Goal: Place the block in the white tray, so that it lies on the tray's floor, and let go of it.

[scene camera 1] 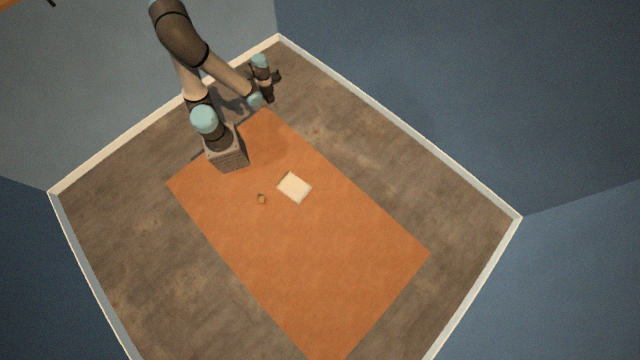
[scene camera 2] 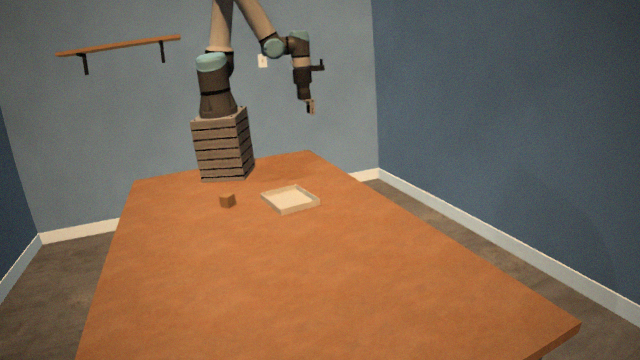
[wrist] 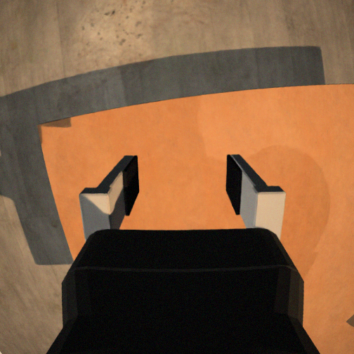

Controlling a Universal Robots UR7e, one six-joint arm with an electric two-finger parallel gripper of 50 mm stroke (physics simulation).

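Labels:
Distance from the lens to a white tray (scene camera 2: 290, 199): 1.18 m from the lens.

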